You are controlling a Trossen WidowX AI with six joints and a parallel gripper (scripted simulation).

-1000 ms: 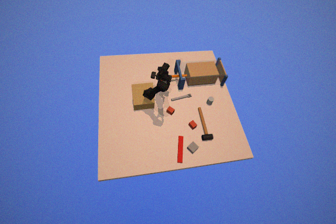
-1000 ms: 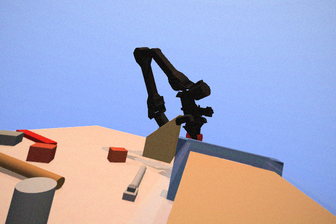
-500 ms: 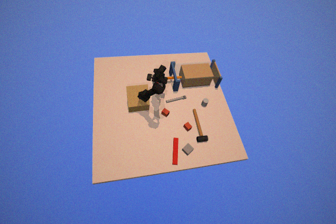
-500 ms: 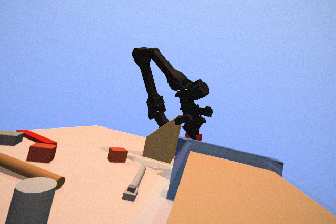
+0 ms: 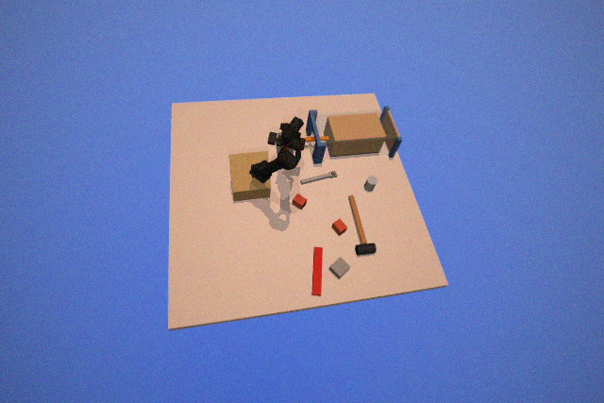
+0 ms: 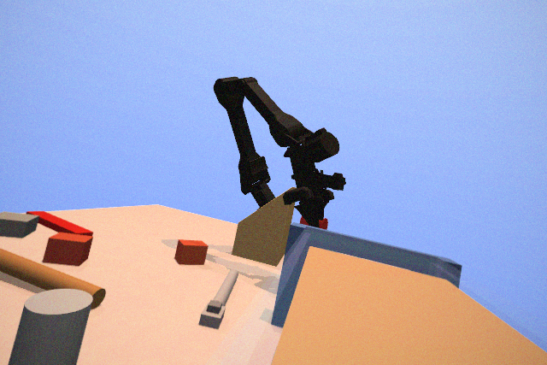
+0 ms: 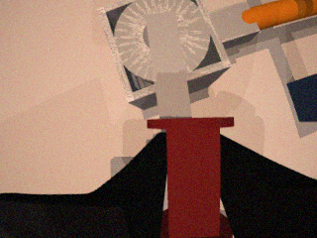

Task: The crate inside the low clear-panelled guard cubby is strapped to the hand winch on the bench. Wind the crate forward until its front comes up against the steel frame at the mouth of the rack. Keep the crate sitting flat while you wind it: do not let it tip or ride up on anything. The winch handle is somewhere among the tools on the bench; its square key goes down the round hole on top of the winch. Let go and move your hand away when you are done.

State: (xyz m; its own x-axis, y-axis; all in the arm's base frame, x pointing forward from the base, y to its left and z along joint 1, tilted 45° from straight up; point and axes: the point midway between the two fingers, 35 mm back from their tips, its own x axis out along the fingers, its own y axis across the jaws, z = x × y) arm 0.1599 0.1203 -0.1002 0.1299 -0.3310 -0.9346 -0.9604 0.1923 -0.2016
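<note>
My gripper tip is now 2 cm to the right of the winch handle and 3 cm above it. The rest, counted from my gripper tip: grey winch (7 cm to the left, 10 cm below); blue steel frame (17 cm ahead, 9 cm to the left, 3 cm below); red knob (2 cm to the right).
</note>
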